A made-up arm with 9 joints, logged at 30 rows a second.
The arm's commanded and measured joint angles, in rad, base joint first. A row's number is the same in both.
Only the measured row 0 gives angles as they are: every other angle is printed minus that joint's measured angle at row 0.
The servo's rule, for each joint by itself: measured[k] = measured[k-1] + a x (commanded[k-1-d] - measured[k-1]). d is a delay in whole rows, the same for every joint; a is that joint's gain. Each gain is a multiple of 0.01, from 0.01 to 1. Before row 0 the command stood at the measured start. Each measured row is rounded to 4 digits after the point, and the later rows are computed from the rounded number. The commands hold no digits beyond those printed.
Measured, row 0:
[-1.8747, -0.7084, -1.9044, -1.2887, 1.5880, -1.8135, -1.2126, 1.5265, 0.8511]
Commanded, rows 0 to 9:
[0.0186, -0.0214, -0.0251, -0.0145, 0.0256, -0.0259, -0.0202, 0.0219, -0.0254]
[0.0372, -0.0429, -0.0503, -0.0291, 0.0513, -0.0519, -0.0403, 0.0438, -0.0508]
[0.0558, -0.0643, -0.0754, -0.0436, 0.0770, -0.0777, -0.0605, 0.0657, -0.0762]
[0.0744, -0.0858, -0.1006, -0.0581, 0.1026, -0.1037, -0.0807, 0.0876, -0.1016]
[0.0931, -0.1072, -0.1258, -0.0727, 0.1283, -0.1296, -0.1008, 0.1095, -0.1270]
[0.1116, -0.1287, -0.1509, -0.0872, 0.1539, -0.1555, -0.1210, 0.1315, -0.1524]
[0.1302, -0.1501, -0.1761, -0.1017, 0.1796, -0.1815, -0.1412, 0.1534, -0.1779]
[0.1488, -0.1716, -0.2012, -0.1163, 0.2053, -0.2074, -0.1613, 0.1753, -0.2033]
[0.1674, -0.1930, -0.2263, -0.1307, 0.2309, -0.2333, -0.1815, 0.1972, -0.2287]
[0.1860, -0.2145, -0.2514, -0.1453, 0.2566, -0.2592, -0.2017, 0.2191, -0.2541]
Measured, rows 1 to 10:
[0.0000, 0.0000, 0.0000, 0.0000, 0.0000, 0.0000, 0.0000, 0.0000, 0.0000]
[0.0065, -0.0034, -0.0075, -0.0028, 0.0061, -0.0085, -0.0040, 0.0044, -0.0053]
[0.0172, -0.0097, -0.0203, -0.0078, 0.0169, -0.0228, -0.0113, 0.0123, -0.0149]
[0.0307, -0.0184, -0.0368, -0.0146, 0.0313, -0.0409, -0.0211, 0.0230, -0.0278]
[0.0460, -0.0292, -0.0559, -0.0229, 0.0484, -0.0616, -0.0330, 0.0359, -0.0433]
[0.0625, -0.0417, -0.0769, -0.0324, 0.0676, -0.0840, -0.0466, 0.0506, -0.0609]
[0.0797, -0.0556, -0.0991, -0.0428, 0.0883, -0.1076, -0.0615, 0.0668, -0.0801]
[0.0974, -0.0707, -0.1222, -0.0540, 0.1102, -0.1320, -0.0774, 0.0841, -0.1006]
[0.1154, -0.0868, -0.1459, -0.0658, 0.1330, -0.1569, -0.0942, 0.1023, -0.1222]
[0.1336, -0.1038, -0.1700, -0.0781, 0.1565, -0.1821, -0.1117, 0.1213, -0.1446]
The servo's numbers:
d 1
a 0.35 0.16 0.30 0.19 0.24 0.33 0.20 0.20 0.21

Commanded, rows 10 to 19:
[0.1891, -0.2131, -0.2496, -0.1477, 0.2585, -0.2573, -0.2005, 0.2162, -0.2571]
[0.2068, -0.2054, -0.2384, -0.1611, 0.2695, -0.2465, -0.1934, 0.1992, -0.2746]
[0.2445, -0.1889, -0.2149, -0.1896, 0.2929, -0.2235, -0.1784, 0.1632, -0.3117]
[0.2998, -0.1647, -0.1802, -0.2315, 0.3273, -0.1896, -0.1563, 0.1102, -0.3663]
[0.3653, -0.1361, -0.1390, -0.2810, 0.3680, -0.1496, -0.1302, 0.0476, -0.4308]
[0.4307, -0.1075, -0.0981, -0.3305, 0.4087, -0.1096, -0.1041, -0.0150, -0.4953]
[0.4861, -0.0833, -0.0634, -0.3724, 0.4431, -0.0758, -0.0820, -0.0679, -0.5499]
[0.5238, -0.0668, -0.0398, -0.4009, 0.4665, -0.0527, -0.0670, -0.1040, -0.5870]
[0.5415, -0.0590, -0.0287, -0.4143, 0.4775, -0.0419, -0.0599, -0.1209, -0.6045]
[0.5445, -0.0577, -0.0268, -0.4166, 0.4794, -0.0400, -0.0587, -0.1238, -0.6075]
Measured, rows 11 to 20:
[0.1519, -0.1215, -0.1944, -0.0909, 0.1805, -0.2075, -0.1297, 0.1409, -0.1676]
[0.1649, -0.1362, -0.2110, -0.1017, 0.1992, -0.2239, -0.1439, 0.1560, -0.1864]
[0.1796, -0.1473, -0.2192, -0.1130, 0.2161, -0.2314, -0.1538, 0.1646, -0.2049]
[0.2023, -0.1540, -0.2179, -0.1276, 0.2345, -0.2288, -0.1587, 0.1643, -0.2273]
[0.2364, -0.1557, -0.2066, -0.1473, 0.2568, -0.2159, -0.1582, 0.1535, -0.2565]
[0.2815, -0.1526, -0.1863, -0.1727, 0.2835, -0.1940, -0.1526, 0.1323, -0.2931]
[0.3337, -0.1454, -0.1598, -0.2027, 0.3135, -0.1661, -0.1429, 0.1028, -0.3356]
[0.3870, -0.1355, -0.1309, -0.2349, 0.3446, -0.1363, -0.1307, 0.0687, -0.3806]
[0.4349, -0.1245, -0.1036, -0.2664, 0.3739, -0.1087, -0.1180, 0.0342, -0.4239]
[0.4722, -0.1140, -0.0811, -0.2945, 0.3988, -0.0867, -0.1064, 0.0032, -0.4618]

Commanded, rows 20 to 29:
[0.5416, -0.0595, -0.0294, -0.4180, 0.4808, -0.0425, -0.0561, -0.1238, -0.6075]
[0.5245, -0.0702, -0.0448, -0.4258, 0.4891, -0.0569, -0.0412, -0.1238, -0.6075]
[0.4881, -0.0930, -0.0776, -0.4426, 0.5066, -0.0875, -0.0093, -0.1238, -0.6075]
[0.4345, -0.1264, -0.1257, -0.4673, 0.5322, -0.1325, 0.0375, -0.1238, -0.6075]
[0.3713, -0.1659, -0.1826, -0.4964, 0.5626, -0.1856, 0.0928, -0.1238, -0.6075]
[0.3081, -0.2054, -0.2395, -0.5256, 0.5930, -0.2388, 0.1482, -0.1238, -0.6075]
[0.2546, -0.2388, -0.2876, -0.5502, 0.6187, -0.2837, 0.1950, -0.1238, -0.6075]
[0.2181, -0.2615, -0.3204, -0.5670, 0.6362, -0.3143, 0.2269, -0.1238, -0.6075]
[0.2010, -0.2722, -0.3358, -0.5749, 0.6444, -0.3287, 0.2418, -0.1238, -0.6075]
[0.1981, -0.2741, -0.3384, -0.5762, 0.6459, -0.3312, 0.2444, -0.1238, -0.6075]
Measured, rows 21 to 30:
[0.4975, -0.1050, -0.0648, -0.3177, 0.4181, -0.0713, -0.0969, -0.0222, -0.4924]
[0.5129, -0.0977, -0.0542, -0.3368, 0.4331, -0.0618, -0.0887, -0.0425, -0.5166]
[0.5170, -0.0933, -0.0514, -0.3537, 0.4465, -0.0602, -0.0792, -0.0588, -0.5357]
[0.5069, -0.0933, -0.0593, -0.3706, 0.4609, -0.0692, -0.0652, -0.0718, -0.5508]
[0.4816, -0.0986, -0.0792, -0.3890, 0.4780, -0.0901, -0.0447, -0.0822, -0.5627]
[0.4430, -0.1094, -0.1102, -0.4094, 0.4983, -0.1216, -0.0172, -0.0905, -0.5721]
[0.3958, -0.1248, -0.1490, -0.4315, 0.5210, -0.1603, 0.0159, -0.0972, -0.5795]
[0.3464, -0.1430, -0.1906, -0.4541, 0.5444, -0.2010, 0.0517, -0.1025, -0.5854]
[0.3015, -0.1620, -0.2295, -0.4756, 0.5664, -0.2384, 0.0867, -0.1068, -0.5900]
[0.2663, -0.1796, -0.2614, -0.4945, 0.5851, -0.2682, 0.1177, -0.1102, -0.5937]

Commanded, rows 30 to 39:
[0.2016, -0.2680, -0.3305, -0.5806, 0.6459, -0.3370, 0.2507, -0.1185, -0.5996]
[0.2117, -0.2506, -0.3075, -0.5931, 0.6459, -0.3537, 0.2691, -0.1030, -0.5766]
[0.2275, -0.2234, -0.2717, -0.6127, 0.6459, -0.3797, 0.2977, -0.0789, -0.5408]
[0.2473, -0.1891, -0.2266, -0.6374, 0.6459, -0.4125, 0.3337, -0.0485, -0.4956]
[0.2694, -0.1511, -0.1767, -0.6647, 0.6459, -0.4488, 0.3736, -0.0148, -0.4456]
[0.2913, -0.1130, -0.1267, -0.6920, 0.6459, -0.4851, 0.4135, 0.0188, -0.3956]
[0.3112, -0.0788, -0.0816, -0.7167, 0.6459, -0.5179, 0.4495, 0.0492, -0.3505]
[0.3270, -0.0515, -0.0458, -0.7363, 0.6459, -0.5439, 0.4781, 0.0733, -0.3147]
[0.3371, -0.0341, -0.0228, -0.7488, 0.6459, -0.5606, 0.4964, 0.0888, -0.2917]
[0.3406, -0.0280, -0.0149, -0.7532, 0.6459, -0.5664, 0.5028, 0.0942, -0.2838]
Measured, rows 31 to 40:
[0.2424, -0.1947, -0.2845, -0.5100, 0.5997, -0.2890, 0.1430, -0.1129, -0.5966]
[0.2281, -0.2064, -0.2983, -0.5234, 0.6108, -0.3048, 0.1645, -0.1140, -0.5972]
[0.2224, -0.2135, -0.3011, -0.5366, 0.6192, -0.3209, 0.1854, -0.1118, -0.5929]
[0.2242, -0.2151, -0.2923, -0.5511, 0.6256, -0.3403, 0.2079, -0.1052, -0.5820]
[0.2323, -0.2109, -0.2726, -0.5675, 0.6305, -0.3641, 0.2331, -0.0939, -0.5639]
[0.2453, -0.2013, -0.2438, -0.5860, 0.6342, -0.3921, 0.2612, -0.0781, -0.5391]
[0.2614, -0.1872, -0.2087, -0.6061, 0.6370, -0.4228, 0.2917, -0.0587, -0.5090]
[0.2788, -0.1699, -0.1706, -0.6271, 0.6391, -0.4542, 0.3233, -0.0371, -0.4757]
[0.2957, -0.1510, -0.1332, -0.6478, 0.6407, -0.4838, 0.3543, -0.0150, -0.4419]
[0.3102, -0.1323, -0.1001, -0.6670, 0.6419, -0.5091, 0.3827, 0.0058, -0.4104]

